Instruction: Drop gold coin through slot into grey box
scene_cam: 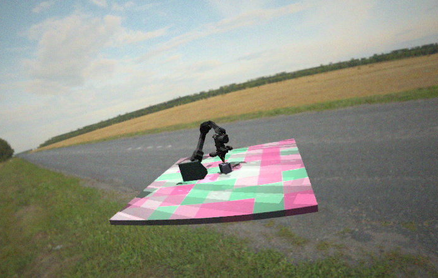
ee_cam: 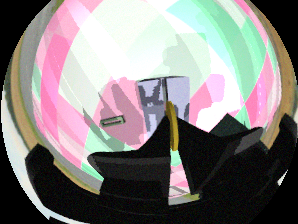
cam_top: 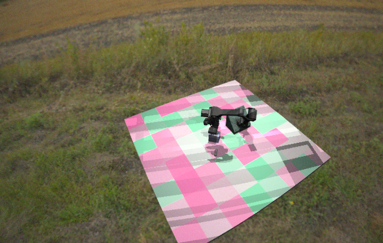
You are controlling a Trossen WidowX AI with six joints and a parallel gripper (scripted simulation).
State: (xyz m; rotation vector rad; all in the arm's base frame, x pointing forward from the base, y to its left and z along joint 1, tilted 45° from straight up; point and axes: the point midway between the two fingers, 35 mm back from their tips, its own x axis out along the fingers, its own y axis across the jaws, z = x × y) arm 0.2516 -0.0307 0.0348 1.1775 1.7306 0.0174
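My gripper tip is 1 cm below the gold coin.
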